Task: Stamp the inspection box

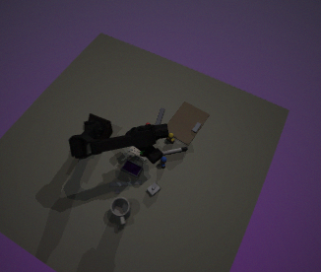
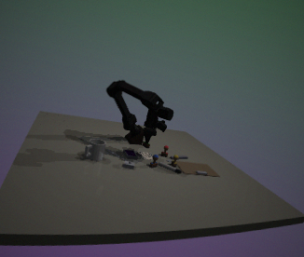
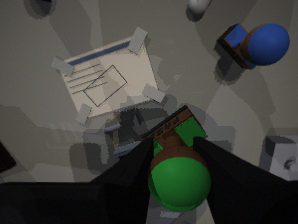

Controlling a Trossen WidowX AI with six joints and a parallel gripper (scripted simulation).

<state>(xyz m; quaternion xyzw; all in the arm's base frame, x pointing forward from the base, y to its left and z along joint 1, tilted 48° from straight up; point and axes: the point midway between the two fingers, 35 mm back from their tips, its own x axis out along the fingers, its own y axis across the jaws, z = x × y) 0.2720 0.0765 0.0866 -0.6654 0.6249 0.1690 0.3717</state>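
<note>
The grey block lies 11 cm ahead of my gripper tip, 10 cm to the right of it and 8 cm below it. The rest, counted from my gripper tip: card: 10 cm below, 6 cm behind, 4 cm to the left; purple ink pad: 9 cm below, 7 cm to the right, 3 cm behind; blue-knobbed stamp: 8 cm below, 8 cm ahead, 4 cm to the left.
</note>
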